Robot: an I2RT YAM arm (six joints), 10 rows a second.
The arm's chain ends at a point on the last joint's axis. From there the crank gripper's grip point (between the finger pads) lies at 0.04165 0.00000 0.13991 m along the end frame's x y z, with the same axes.
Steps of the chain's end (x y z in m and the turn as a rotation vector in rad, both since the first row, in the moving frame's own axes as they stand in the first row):
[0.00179, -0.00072, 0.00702, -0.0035, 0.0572, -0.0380]
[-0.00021, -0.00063, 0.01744, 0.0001, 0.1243, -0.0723]
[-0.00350, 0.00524, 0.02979, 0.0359, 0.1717, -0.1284]
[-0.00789, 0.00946, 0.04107, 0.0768, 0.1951, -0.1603]
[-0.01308, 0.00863, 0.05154, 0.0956, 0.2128, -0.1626]
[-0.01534, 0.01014, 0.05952, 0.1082, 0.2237, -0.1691]
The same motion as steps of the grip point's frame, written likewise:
[0.00970, -0.00197, 0.00441, -0.0035, 0.0572, -0.0380]
[0.01669, -0.00427, 0.01120, 0.0001, 0.1243, -0.0723]
[0.01906, -0.00646, 0.02046, 0.0359, 0.1717, -0.1284]
[0.01691, -0.00962, 0.02973, 0.0768, 0.1951, -0.1603]
[0.01373, -0.01323, 0.03869, 0.0956, 0.2128, -0.1626]
[0.01259, -0.01383, 0.04568, 0.1082, 0.2237, -0.1691]

